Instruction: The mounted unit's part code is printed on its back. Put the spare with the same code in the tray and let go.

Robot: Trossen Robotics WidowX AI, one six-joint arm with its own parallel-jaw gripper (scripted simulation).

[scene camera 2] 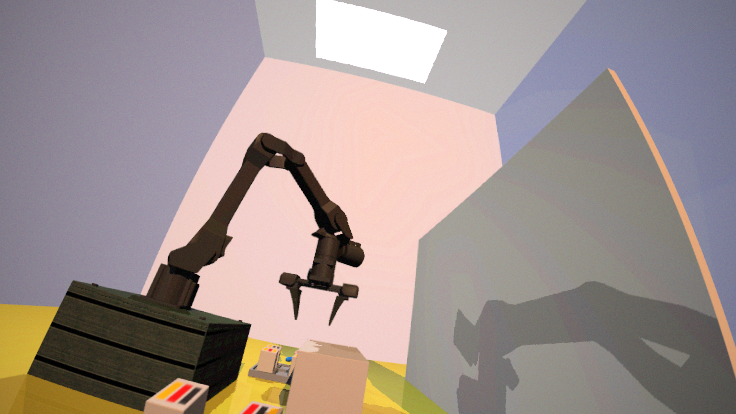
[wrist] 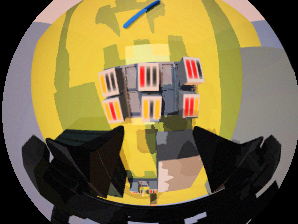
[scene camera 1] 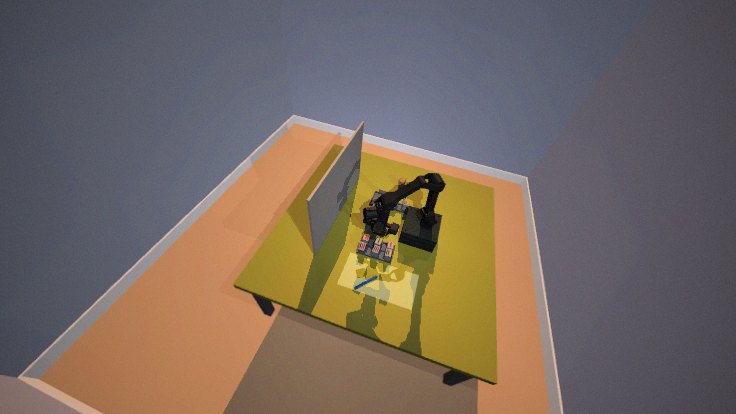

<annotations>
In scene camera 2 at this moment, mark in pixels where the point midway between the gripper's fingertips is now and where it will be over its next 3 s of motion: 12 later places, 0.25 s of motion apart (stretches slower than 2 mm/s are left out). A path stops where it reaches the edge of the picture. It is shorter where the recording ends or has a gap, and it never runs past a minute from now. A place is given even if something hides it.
My gripper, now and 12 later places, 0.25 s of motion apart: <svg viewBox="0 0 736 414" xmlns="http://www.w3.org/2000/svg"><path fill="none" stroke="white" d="M312 322L306 334L306 336L306 340L305 345L304 351L303 357L302 362L300 368L299 371L299 367L302 352L305 338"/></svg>
</annotations>
